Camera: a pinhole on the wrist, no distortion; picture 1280 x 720 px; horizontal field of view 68.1 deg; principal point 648.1 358.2 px. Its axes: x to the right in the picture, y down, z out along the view. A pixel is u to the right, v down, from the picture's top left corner.
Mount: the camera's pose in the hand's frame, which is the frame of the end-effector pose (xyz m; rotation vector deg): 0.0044 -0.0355 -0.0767 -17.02 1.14 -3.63
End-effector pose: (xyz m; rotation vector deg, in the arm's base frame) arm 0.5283 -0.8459 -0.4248 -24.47 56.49 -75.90
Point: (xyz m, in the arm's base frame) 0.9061 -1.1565 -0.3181
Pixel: 1024.7 295.0
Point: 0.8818 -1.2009 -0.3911
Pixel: 1179.4 379.2
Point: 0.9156 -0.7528 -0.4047
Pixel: 331.0 684.6
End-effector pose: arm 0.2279 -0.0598 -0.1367 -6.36 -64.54 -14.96
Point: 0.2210 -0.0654 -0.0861
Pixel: 963.5 368.6
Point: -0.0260 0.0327 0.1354
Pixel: 896.3 243.1
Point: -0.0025 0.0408 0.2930
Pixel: 1150.0 284.0
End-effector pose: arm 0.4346 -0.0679 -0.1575 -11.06 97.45 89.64
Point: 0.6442 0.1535 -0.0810
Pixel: 355.9 100.4
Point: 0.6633 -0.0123 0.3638
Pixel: outside the picture
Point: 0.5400 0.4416 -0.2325
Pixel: 925.6 138.4
